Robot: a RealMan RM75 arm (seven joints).
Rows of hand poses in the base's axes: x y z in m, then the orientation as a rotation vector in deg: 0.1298 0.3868 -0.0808 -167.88 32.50 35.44; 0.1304 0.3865 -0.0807 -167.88 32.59 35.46; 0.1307 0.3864 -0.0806 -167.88 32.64 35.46; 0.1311 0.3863 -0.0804 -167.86 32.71 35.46; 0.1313 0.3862 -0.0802 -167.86 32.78 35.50; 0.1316 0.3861 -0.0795 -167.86 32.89 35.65; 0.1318 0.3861 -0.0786 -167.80 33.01 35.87; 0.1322 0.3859 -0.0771 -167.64 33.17 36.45; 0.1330 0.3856 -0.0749 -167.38 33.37 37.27; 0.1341 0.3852 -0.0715 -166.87 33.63 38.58; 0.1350 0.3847 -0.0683 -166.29 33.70 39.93; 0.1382 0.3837 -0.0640 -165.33 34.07 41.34; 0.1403 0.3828 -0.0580 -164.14 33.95 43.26; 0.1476 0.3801 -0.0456 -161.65 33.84 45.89; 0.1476 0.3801 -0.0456 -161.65 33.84 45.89; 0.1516 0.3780 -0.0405 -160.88 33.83 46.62; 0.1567 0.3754 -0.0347 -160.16 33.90 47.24; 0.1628 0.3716 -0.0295 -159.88 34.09 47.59; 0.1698 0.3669 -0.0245 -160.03 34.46 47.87; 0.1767 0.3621 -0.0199 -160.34 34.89 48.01
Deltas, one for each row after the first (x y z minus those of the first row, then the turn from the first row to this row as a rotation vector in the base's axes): 0.0006 -0.0003 0.0001 -0.03 0.02 -0.05; 0.0009 -0.0004 0.0002 -0.04 0.02 -0.08; 0.0013 -0.0005 0.0004 -0.05 0.03 -0.13; 0.0015 -0.0006 0.0006 -0.07 0.06 -0.17; 0.0018 -0.0007 0.0013 -0.12 0.16 -0.22; 0.0020 -0.0007 0.0022 -0.11 0.32 -0.30; 0.0024 -0.0009 0.0037 -0.05 0.71 -0.40; 0.0032 -0.0012 0.0059 0.06 1.26 -0.54; 0.0043 -0.0016 0.0093 0.35 2.13 -0.76; 0.0052 -0.0021 0.0125 0.74 3.02 -0.88; 0.0084 -0.0031 0.0168 1.37 3.97 -1.29; 0.0105 -0.0040 0.0228 2.30 5.24 -1.44; 0.0178 -0.0067 0.0352 4.31 7.00 -1.94; 0.0178 -0.0067 0.0352 4.31 7.00 -1.94; 0.0218 -0.0088 0.0403 4.93 7.50 -2.11; 0.0269 -0.0114 0.0461 5.48 7.93 -2.33; 0.0330 -0.0152 0.0513 5.63 8.19 -2.50; 0.0400 -0.0199 0.0563 5.33 8.40 -2.65; 0.0469 -0.0247 0.0609 4.89 8.51 -2.80
